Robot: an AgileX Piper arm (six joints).
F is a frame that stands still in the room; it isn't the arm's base.
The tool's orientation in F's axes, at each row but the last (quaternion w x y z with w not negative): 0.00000, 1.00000, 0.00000, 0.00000; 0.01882, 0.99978, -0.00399, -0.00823; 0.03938, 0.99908, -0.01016, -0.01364; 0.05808, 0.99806, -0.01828, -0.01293; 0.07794, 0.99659, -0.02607, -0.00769; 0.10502, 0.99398, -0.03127, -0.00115; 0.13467, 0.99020, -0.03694, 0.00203
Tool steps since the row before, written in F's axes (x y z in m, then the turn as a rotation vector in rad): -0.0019, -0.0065, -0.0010, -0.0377, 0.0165, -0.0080; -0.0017, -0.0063, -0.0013, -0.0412, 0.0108, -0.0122; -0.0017, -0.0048, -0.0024, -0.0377, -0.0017, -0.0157; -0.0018, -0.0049, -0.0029, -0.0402, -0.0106, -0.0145; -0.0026, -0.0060, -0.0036, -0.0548, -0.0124, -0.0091; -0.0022, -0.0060, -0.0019, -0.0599, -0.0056, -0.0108; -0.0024, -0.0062, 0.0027, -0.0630, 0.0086, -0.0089
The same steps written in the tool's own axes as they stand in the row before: -0.0019, 0.0065, 0.0010, -0.0377, -0.0165, 0.0080; -0.0016, 0.0063, 0.0016, -0.0411, -0.0109, 0.0125; -0.0015, 0.0046, 0.0028, -0.0372, 0.0012, 0.0168; -0.0015, 0.0046, 0.0035, -0.0394, 0.0102, 0.0167; -0.0022, 0.0055, 0.0045, -0.0540, 0.0136, 0.0120; -0.0018, 0.0056, 0.0031, -0.0595, 0.0069, 0.0123; -0.0019, 0.0069, -0.0009, -0.0636, -0.0060, 0.0067
